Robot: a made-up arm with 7 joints. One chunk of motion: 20 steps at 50 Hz.
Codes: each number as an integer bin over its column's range. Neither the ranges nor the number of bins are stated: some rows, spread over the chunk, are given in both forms.
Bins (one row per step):
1: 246 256 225 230 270 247 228
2: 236 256 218 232 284 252 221
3: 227 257 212 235 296 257 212
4: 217 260 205 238 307 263 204
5: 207 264 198 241 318 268 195
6: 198 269 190 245 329 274 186
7: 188 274 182 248 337 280 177
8: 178 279 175 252 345 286 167
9: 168 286 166 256 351 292 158
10: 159 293 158 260 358 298 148
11: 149 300 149 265 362 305 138
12: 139 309 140 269 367 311 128
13: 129 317 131 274 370 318 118
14: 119 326 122 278 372 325 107
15: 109 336 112 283 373 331 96
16: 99 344 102 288 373 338 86
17: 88 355 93 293 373 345 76
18: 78 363 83 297 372 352 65
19: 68 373 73 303 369 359 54
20: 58 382 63 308 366 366 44
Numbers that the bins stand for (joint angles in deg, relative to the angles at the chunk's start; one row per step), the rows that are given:
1: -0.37 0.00 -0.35 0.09 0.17 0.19 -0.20
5: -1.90 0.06 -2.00 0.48 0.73 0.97 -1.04
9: -3.43 0.24 -3.94 1.01 1.13 1.87 -1.99
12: -4.57 0.42 -5.52 1.47 1.32 2.57 -2.75
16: -6.14 0.70 -7.83 2.14 1.39 3.58 -3.83
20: -7.74 1.00 -10.20 2.84 1.30 4.62 -4.90
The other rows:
2: -0.76 0.00 -0.78 0.16 0.33 0.37 -0.38
3: -1.11 0.01 -1.14 0.27 0.47 0.56 -0.61
4: -1.51 0.03 -1.57 0.37 0.60 0.78 -0.81
6: -2.25 0.10 -2.48 0.62 0.87 1.19 -1.27
7: -2.64 0.14 -2.97 0.73 0.96 1.42 -1.50
8: -3.04 0.18 -3.39 0.87 1.05 1.64 -1.76
10: -3.78 0.29 -4.43 1.15 1.21 2.09 -2.24
11: -4.17 0.35 -4.97 1.33 1.26 2.35 -2.50
13: -4.96 0.48 -6.07 1.64 1.35 2.83 -3.01
14: -5.35 0.55 -6.61 1.78 1.37 3.10 -3.29
15: -5.74 0.63 -7.22 1.96 1.39 3.32 -3.57
17: -6.57 0.78 -8.38 2.31 1.39 3.84 -4.08
18: -6.96 0.85 -8.99 2.46 1.37 4.10 -4.36
19: -7.35 0.93 -9.59 2.67 1.34 4.36 -4.64

